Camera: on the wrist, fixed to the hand. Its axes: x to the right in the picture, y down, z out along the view.
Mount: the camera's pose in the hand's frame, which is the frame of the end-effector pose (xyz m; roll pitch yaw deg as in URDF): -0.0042 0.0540 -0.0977 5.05 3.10 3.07
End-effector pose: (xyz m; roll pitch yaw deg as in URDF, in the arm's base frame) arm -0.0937 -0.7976 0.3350 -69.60 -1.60 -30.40
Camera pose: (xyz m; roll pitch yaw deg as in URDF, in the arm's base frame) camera -0.1321 -0.8594 0.2502 -64.65 2.36 -32.24
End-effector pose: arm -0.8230 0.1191 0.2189 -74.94 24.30 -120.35
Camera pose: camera -0.8743 0.1905 0.1500 -71.07 28.05 -122.84
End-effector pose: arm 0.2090 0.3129 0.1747 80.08 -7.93 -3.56
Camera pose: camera 0.2064 0.4188 0.2101 84.47 -10.40 0.08
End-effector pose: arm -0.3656 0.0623 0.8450 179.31 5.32 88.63
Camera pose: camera -0.3127 0.0660 0.9433 -175.92 2.18 85.60
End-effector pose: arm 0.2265 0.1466 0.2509 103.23 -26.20 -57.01
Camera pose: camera 0.2758 0.2226 0.3163 106.94 -29.87 -54.34
